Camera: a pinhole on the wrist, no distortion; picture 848 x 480 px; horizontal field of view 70.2 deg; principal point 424.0 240.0 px. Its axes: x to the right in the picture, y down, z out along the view. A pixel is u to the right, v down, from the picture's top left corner.
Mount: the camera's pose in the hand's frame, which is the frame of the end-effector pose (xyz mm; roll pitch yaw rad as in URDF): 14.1 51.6 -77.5 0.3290 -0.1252 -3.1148
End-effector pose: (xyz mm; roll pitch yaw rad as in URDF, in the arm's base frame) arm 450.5 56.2 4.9 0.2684 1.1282 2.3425
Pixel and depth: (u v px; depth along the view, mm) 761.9 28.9 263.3
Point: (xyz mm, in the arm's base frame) 227.6 40.6 194.3
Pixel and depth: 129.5 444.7 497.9
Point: 129.7 459.2 -107.2
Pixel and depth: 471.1 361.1 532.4
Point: 140.6 380.1 175.1
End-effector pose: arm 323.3 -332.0 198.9 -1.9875 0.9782 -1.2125
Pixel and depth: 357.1 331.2 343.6
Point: 456.8 -151.7 4.7
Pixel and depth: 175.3 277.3 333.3
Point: 433.1 -205.5 -81.9
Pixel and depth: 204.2 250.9 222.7
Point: 358.3 -246.7 9.6
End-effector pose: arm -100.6 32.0 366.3 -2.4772 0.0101 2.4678
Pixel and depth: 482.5 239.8 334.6
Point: -126.8 24.2 78.0
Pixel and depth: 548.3 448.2 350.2
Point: -180.4 -90.2 100.3
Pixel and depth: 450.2 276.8 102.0
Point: -86.0 83.4 301.1
